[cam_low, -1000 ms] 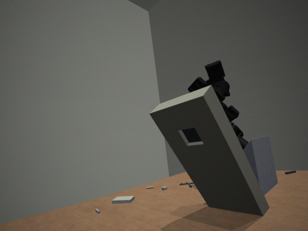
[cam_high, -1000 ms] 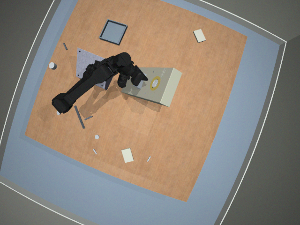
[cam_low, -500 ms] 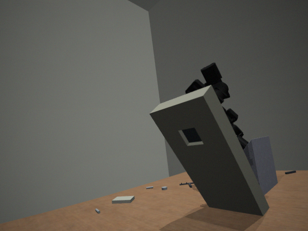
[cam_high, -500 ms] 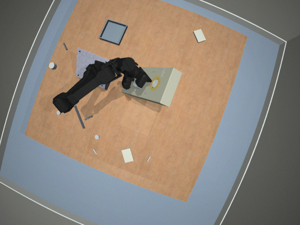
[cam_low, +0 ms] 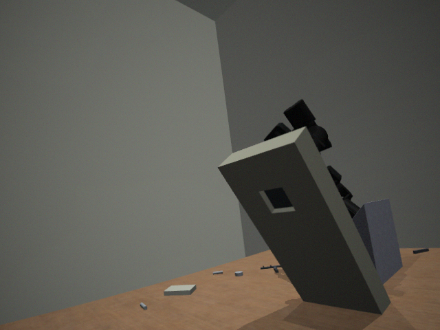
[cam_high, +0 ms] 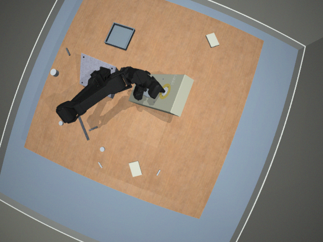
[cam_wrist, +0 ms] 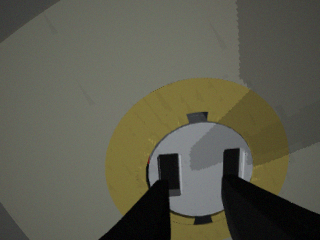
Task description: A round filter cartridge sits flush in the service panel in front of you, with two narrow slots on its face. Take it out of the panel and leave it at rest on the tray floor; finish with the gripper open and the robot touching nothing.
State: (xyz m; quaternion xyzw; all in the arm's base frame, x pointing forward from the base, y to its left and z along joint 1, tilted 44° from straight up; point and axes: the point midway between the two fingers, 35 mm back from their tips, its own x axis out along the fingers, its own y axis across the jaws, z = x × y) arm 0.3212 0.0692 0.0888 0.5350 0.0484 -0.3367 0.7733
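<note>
Now: gripper tip 2 cm short of the round white filter cartridge and 2 cm above it. Also, from my gripper tip: grey-blue tray 40 cm behind, 30 cm to the left, 28 cm below.
</note>
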